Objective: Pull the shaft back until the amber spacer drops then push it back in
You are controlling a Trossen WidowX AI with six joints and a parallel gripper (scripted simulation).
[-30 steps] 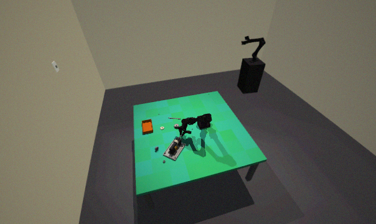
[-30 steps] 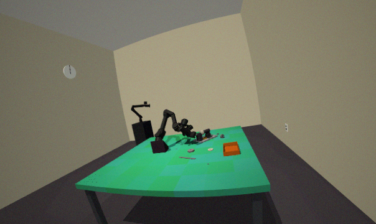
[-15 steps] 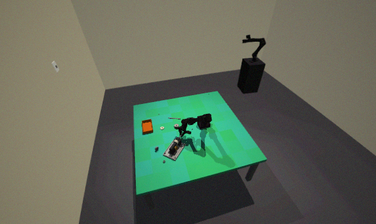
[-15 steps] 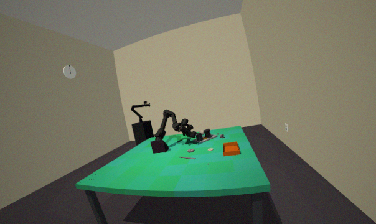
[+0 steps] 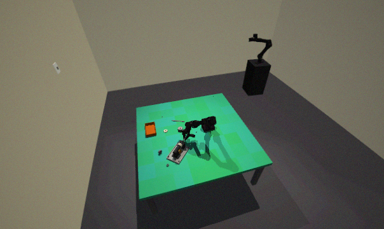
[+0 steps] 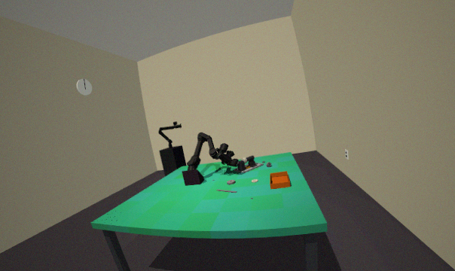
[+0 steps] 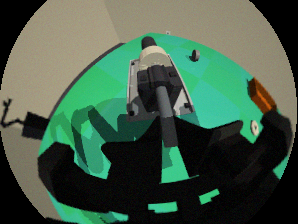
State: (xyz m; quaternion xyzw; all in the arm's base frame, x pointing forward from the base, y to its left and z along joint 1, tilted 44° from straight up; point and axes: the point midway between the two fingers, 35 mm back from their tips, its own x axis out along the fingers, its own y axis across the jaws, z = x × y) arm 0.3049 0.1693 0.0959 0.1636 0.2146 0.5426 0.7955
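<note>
My gripper tip is now 40 mm to the right of the grey shaft, 30 mm below it and 30 mm short of it. The rest, counted from my gripper tip: pale washer 240 mm to the right, 200 mm ahead, 50 mm below; then grey disc 240 mm to the right, 50 mm below, 20 mm ahead; then orange tray 370 mm ahead, 290 mm to the right, 50 mm below.
</note>
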